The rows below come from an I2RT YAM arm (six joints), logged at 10 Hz.
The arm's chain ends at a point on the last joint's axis. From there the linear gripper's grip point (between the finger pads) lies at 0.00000 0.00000 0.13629 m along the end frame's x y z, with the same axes.
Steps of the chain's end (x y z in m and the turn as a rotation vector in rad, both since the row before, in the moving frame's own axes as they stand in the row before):
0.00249 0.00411 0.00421 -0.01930 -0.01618 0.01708
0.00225 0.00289 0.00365 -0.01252 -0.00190 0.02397
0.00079 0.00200 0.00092 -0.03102 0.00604 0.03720
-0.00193 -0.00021 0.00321 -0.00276 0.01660 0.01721
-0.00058 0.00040 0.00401 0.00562 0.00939 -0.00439
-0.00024 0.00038 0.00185 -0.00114 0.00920 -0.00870
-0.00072 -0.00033 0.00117 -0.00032 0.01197 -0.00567
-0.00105 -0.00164 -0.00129 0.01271 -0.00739 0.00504
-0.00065 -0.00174 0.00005 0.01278 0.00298 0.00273
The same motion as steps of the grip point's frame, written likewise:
0.00026 0.00672 0.00417 -0.01930 -0.01618 0.01708
0.00197 0.00459 0.00364 -0.01252 -0.00190 0.02397
0.00153 0.00624 0.00085 -0.03102 0.00604 0.03720
0.00033 0.00019 0.00319 -0.00276 0.01660 0.01721
0.00070 -0.00037 0.00400 0.00562 0.00939 -0.00439
0.00101 0.00053 0.00184 -0.00114 0.00920 -0.00870
0.00091 -0.00029 0.00116 -0.00032 0.01197 -0.00567
-0.00205 -0.00337 -0.00130 0.01271 -0.00739 0.00504
-0.00024 -0.00348 0.00004 0.01278 0.00298 0.00273

